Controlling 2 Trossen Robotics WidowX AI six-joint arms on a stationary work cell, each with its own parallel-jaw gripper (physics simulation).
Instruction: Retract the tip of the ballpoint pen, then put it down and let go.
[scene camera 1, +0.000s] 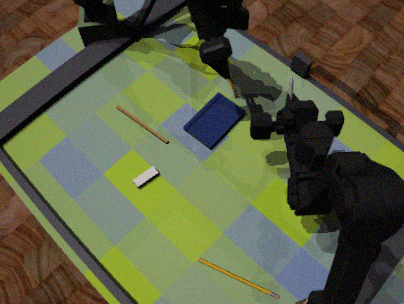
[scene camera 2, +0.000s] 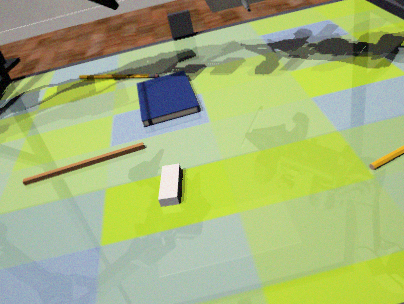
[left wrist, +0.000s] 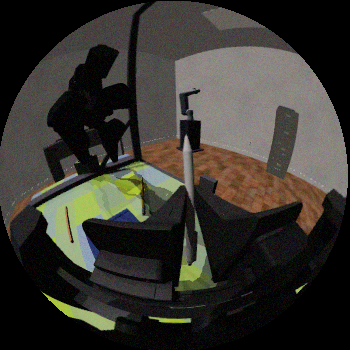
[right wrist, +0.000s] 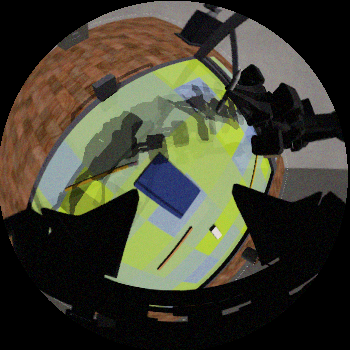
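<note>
The left gripper (scene camera 1: 290, 94), (left wrist: 188, 189), (right wrist: 226, 88) is visible, as is the right gripper (scene camera 1: 225, 68), (left wrist: 102, 162), (right wrist: 186, 191). A ballpoint pen (left wrist: 191, 235) is present.
</note>
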